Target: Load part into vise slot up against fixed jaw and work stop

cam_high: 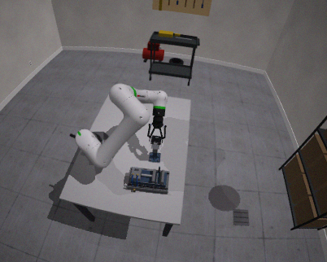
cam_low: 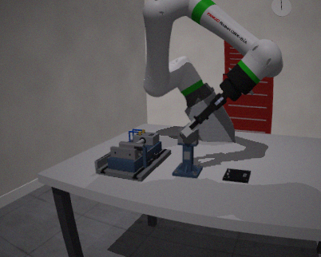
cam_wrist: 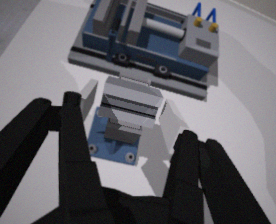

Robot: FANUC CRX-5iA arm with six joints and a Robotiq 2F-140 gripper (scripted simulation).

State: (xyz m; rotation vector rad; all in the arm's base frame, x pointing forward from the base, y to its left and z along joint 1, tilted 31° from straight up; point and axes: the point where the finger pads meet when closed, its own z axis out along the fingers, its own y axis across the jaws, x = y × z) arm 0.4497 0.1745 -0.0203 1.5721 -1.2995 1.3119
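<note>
Right now the part is 10 mm to the right of my hand and 10 mm below it. Also, from my hand: air cylinder rod: 230 mm to the right, 100 mm below; blue work stop: 80 mm ahead, 150 mm to the right, 110 mm below; black infeed plate: 30 mm behind, 160 mm to the left, 170 mm below.
</note>
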